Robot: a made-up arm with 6 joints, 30 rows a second.
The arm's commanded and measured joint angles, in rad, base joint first. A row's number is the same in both.
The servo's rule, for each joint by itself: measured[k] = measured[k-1] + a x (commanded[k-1-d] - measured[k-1]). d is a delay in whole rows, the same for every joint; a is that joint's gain. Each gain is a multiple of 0.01, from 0.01 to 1. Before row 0 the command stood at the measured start. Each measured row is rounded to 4 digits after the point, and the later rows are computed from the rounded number. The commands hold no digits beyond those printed.
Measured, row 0: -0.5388 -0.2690 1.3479 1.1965 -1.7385 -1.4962
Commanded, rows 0 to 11: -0.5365 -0.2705 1.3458 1.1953 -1.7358 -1.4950; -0.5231 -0.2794 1.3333 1.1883 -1.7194 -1.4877; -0.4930 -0.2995 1.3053 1.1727 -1.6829 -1.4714; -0.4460 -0.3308 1.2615 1.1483 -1.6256 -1.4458; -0.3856 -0.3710 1.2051 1.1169 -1.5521 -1.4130; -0.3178 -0.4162 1.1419 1.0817 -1.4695 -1.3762; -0.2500 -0.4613 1.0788 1.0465 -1.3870 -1.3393; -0.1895 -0.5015 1.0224 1.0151 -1.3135 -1.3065; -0.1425 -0.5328 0.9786 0.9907 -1.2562 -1.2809; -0.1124 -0.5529 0.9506 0.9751 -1.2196 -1.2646; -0.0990 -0.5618 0.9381 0.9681 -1.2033 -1.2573; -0.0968 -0.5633 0.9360 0.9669 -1.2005 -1.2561
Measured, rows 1 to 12: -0.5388 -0.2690 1.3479 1.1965 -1.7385 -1.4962; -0.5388 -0.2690 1.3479 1.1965 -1.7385 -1.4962; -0.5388 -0.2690 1.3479 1.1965 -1.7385 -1.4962; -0.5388 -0.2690 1.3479 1.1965 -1.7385 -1.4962; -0.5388 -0.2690 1.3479 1.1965 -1.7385 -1.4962; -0.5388 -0.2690 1.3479 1.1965 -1.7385 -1.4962; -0.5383 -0.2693 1.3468 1.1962 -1.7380 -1.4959; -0.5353 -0.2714 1.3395 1.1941 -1.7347 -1.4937; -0.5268 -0.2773 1.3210 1.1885 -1.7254 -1.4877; -0.5106 -0.2885 1.2889 1.1780 -1.7074 -1.4764; -0.4856 -0.3058 1.2436 1.1621 -1.6794 -1.4593; -0.4520 -0.3290 1.1887 1.1412 -1.6416 -1.4369
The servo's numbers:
d 6
a 0.20 0.21 0.54 0.26 0.18 0.27

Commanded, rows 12 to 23: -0.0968 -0.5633 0.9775 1.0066 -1.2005 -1.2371; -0.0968 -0.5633 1.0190 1.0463 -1.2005 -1.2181; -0.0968 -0.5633 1.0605 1.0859 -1.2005 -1.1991; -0.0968 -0.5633 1.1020 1.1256 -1.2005 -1.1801; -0.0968 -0.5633 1.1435 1.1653 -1.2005 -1.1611; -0.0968 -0.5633 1.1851 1.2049 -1.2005 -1.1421; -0.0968 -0.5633 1.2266 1.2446 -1.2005 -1.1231; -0.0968 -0.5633 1.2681 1.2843 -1.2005 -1.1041; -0.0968 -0.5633 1.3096 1.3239 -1.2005 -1.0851; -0.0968 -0.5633 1.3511 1.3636 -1.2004 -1.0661; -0.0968 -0.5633 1.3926 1.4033 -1.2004 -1.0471; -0.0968 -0.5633 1.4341 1.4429 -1.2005 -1.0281
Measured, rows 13 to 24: -0.4116 -0.3568 1.1294 1.1166 -1.5958 -1.4105; -0.3672 -0.3872 1.0716 1.0902 -1.5450 -1.3824; -0.3223 -0.4178 1.0214 1.0643 -1.4930 -1.3550; -0.2803 -0.4462 0.9832 1.0411 -1.4438 -1.3306; -0.2440 -0.4705 0.9588 1.0221 -1.4005 -1.3108; -0.2146 -0.4900 0.9465 1.0077 -1.3645 -1.2960; -0.1910 -0.5054 0.9632 1.0074 -1.3350 -1.2801; -0.1722 -0.5176 0.9933 1.0175 -1.3108 -1.2634; -0.1571 -0.5272 1.0296 1.0353 -1.2909 -1.2460; -0.1450 -0.5348 1.0687 1.0588 -1.2746 -1.2282; -0.1354 -0.5408 1.1091 1.0865 -1.2613 -1.2101; -0.1277 -0.5455 1.1501 1.1173 -1.2504 -1.1917
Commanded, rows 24 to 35: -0.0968 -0.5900 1.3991 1.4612 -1.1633 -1.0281; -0.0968 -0.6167 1.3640 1.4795 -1.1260 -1.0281; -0.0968 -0.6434 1.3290 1.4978 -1.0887 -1.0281; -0.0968 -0.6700 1.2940 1.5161 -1.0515 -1.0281; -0.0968 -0.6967 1.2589 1.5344 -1.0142 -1.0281; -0.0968 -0.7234 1.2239 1.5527 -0.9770 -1.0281; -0.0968 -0.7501 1.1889 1.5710 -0.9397 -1.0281; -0.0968 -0.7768 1.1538 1.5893 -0.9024 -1.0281; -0.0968 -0.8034 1.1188 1.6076 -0.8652 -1.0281; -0.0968 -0.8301 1.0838 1.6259 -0.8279 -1.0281; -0.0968 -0.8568 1.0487 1.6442 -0.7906 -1.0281; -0.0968 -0.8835 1.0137 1.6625 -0.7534 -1.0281
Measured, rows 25 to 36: -0.1215 -0.5492 1.1914 1.1504 -1.2414 -1.1732; -0.1166 -0.5522 1.2328 1.1852 -1.2340 -1.1545; -0.1126 -0.5545 1.2743 1.2213 -1.2280 -1.1358; -0.1094 -0.5563 1.3158 1.2583 -1.2230 -1.1170; -0.1069 -0.5578 1.3573 1.2960 -1.2189 -1.0981; -0.1049 -0.5590 1.3988 1.3342 -1.2156 -1.0792; -0.1033 -0.5655 1.3990 1.3672 -1.2062 -1.0654; -0.1020 -0.5763 1.3801 1.3964 -1.1918 -1.0553; -0.1010 -0.5904 1.3525 1.4228 -1.1732 -1.0480; -0.1002 -0.6071 1.3209 1.4471 -1.1513 -1.0426; -0.0995 -0.6259 1.2874 1.4698 -1.1266 -1.0387; -0.0990 -0.6464 1.2531 1.4914 -1.0997 -1.0358
